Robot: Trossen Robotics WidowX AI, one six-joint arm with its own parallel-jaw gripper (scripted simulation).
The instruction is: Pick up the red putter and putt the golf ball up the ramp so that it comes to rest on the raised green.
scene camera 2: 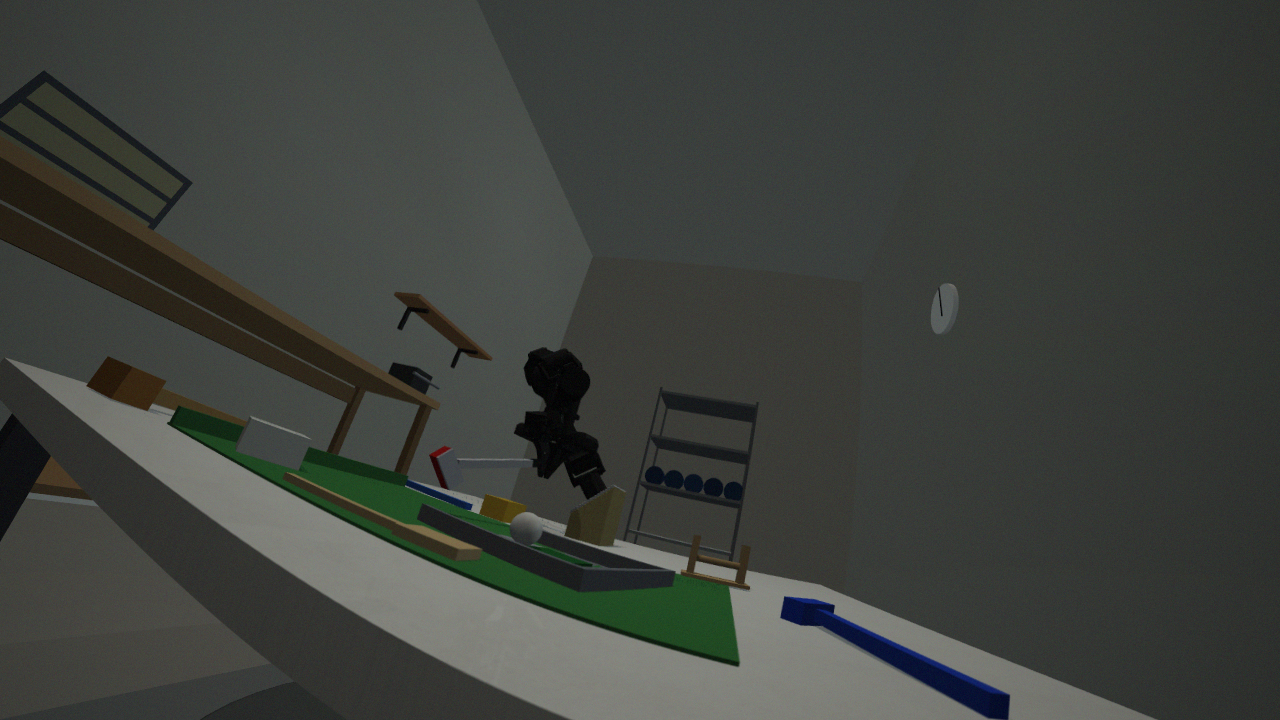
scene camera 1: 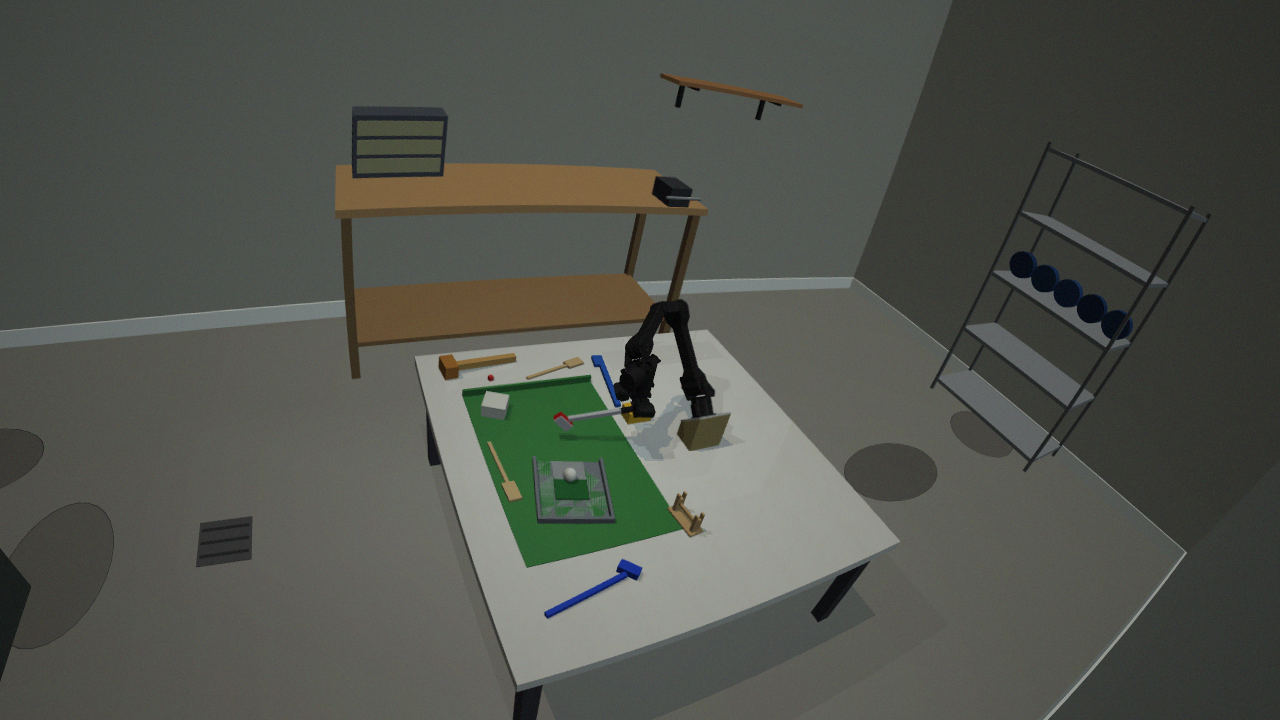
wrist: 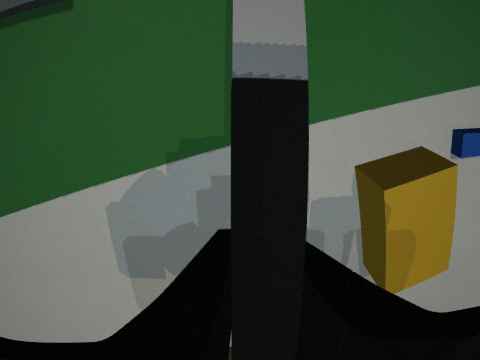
Scene:
The gripper shows in scene camera 2, in scene camera 1 (634,415) and in the wrist view. A brown mallet shows in scene camera 2 and in scene camera 1; in the wrist view it is out of frame. The same spot on the brown mallet: (scene camera 1: 449,367) is (scene camera 2: 142,371). One and the same spot on the gripper: (wrist: 339,307) is (scene camera 2: 541,453).

